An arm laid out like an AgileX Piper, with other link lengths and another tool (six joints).
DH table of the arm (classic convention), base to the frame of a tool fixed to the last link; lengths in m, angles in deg. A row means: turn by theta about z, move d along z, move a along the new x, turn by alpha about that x. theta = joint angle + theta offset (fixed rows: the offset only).
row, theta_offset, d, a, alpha
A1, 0, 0.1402, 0, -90
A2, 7.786, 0, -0.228, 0
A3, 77.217, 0, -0.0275, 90
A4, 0, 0.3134, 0, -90
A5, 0, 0, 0, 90
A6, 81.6, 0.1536, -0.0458, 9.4
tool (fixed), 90, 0.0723, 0, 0
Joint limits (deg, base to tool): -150..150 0..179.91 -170..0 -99.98..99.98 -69.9..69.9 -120..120
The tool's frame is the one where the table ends.
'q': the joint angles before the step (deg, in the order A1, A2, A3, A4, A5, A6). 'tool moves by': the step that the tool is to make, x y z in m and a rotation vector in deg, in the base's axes. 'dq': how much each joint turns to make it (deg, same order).
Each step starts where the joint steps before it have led.
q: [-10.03 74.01 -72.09 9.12 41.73 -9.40]
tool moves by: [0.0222 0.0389 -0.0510 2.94 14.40 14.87]
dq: [-0.01 14.04 -11.92 10.55 15.99 -14.72]
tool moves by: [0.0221 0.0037 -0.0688 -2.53 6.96 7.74]
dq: [0.49 11.32 -3.19 0.41 0.80 -8.48]
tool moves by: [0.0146 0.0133 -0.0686 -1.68 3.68 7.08]
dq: [1.50 8.91 -0.01 1.04 -3.40 -7.93]
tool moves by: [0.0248 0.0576 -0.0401 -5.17 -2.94 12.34]
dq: [7.57 6.08 0.02 -1.41 -7.82 -7.69]
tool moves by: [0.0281 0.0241 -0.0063 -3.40 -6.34 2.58]
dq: [4.07 3.43 -1.30 -2.70 -8.82 0.00]
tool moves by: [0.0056 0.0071 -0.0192 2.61 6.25 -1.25]
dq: [-0.12 7.44 -9.72 0.62 8.02 3.49]
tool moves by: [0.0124 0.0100 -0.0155 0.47 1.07 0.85]
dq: [0.70 5.78 -6.32 0.30 1.61 0.21]
